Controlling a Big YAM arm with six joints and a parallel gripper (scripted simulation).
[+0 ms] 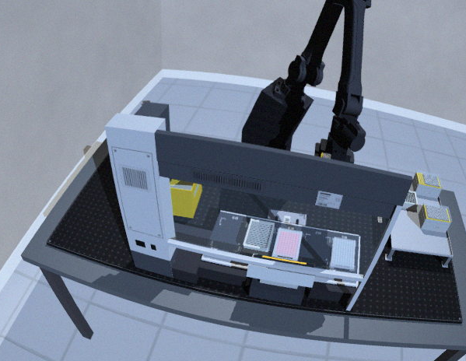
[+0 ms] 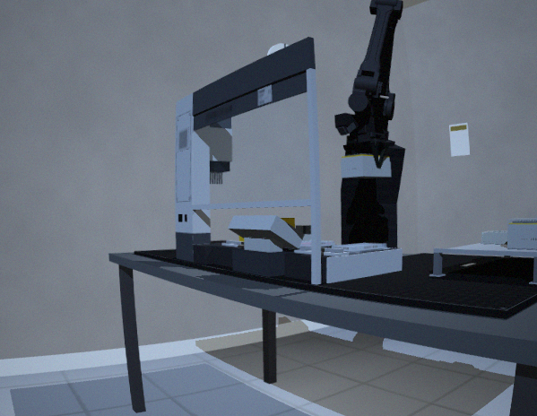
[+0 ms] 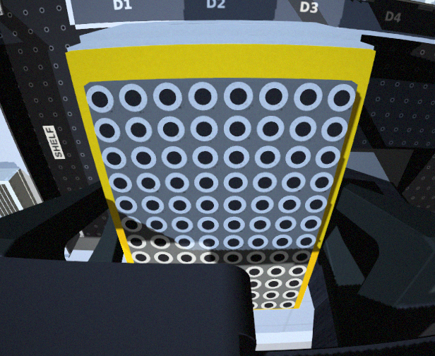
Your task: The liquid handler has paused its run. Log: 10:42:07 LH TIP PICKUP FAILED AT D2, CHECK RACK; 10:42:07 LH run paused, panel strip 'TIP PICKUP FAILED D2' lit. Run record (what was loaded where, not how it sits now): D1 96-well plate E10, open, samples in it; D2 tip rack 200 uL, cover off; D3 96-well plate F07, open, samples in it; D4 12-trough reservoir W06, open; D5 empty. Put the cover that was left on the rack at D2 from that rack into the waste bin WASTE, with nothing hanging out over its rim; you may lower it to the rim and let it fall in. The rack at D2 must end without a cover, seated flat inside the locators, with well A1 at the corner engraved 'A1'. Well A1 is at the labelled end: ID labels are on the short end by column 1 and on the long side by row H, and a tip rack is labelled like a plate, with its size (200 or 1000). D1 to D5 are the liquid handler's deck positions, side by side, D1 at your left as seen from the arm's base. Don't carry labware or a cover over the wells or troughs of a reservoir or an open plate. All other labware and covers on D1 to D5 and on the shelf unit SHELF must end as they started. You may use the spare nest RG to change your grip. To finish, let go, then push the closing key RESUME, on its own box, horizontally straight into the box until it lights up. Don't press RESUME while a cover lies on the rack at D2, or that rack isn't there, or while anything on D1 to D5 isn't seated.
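My gripper is now 150 mm short of the pink plate, 100 mm to the left of it and 220 mm above it. The rest, counted from my hand: tip rack: 10 mm ahead, 10 mm to the left, 10 mm above; then reservoir W06: 150 mm ahead, 200 mm to the right, 220 mm below; then clear plate: 150 mm ahead, 100 mm to the left, 220 mm below.
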